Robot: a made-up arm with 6 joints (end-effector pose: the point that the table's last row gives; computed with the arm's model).
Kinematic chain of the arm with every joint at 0, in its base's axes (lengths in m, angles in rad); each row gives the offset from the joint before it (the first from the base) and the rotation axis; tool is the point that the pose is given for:
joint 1: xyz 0 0 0.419 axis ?
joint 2: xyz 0 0 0 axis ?
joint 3: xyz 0 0 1.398 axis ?
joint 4: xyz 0 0 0 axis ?
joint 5: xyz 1.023 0 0 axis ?
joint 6: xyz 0 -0.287 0 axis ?
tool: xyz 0 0 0
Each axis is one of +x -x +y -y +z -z.
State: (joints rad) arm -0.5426 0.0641 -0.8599 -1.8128 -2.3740 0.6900
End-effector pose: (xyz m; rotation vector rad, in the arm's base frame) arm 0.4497 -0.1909 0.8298 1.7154 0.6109 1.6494
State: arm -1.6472 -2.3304 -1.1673 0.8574 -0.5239 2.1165
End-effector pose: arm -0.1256 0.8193 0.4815 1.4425 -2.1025 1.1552
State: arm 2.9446 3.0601 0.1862 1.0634 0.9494 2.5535
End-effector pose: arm 0.8181 -0.0211 -1.4869 -0.4527 0.9617 -0.8288
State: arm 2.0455 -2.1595 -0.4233 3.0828 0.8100 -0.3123
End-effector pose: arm 0.3612 -1.3297 0.6490 -0.9313 -1.9871 -0.2512
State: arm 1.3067 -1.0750 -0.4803 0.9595 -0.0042 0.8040
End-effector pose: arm 0.0248 -0.5392 1.8519 -1.0894 -1.3674 0.4372
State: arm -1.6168 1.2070 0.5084 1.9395 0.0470 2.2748
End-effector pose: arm -0.0007 -2.2644 0.4635 2.0524 -1.3154 -1.5874
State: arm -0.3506 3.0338 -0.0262 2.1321 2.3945 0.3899
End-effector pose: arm -0.7453 0.4352 -1.2964 1.5884 -0.0821 0.6002
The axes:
joint 1: +z
joint 2: +y
joint 3: -y
joint 4: -x
joint 5: -y
joint 6: -x

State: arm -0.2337 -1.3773 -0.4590 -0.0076 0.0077 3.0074
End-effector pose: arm -0.7951 -0.1057 1.4993 -2.7768 0.2267 -1.4035
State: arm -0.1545 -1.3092 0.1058 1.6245 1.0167 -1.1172
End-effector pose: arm -1.4549 0.2422 1.8356 -1.2156 -1.3576 0.4058
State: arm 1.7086 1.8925 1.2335 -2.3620 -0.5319 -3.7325
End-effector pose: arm -0.4785 1.9644 -0.8089 -0.2669 0.1292 2.0750
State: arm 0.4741 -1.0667 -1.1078 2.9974 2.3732 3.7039
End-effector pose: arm -0.3079 0.1613 1.0934 -0.7442 2.2606 1.0685
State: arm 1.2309 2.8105 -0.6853 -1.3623 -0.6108 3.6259
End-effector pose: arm -0.0799 -0.4041 -0.2849 -0.0396 -1.4362 -1.9877
